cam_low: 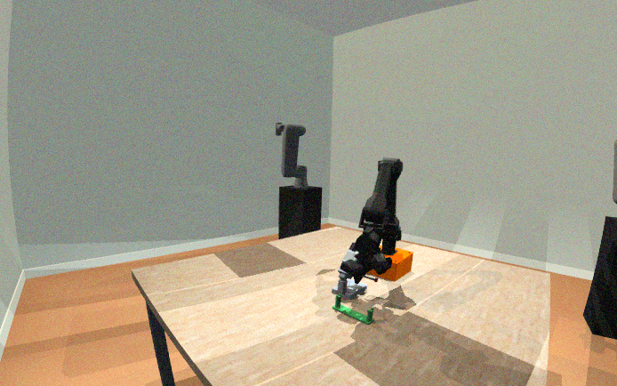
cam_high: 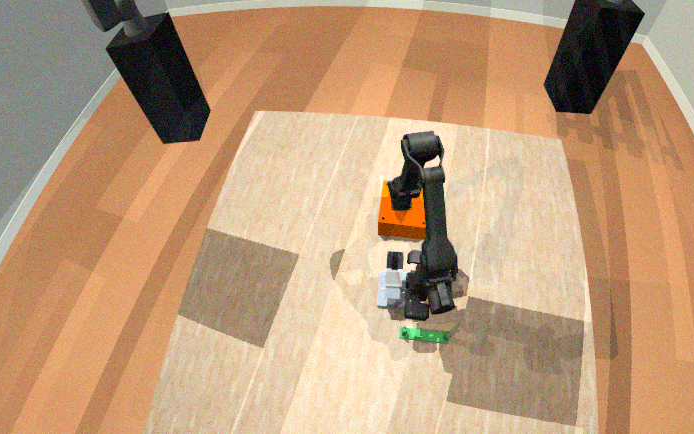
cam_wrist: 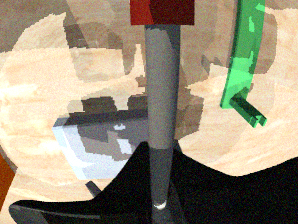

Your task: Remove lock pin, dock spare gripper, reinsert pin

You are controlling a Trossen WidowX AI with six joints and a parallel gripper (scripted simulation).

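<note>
Now: gripper tip 40 mm to the left of the mount and 10 mm past it. The rest, counted from my gripper tip: spare gripper: 60 mm above, 40 mm to the right, 40 mm behind; green cradle: 110 mm ahead, 50 mm to the left, 30 mm below.
</note>
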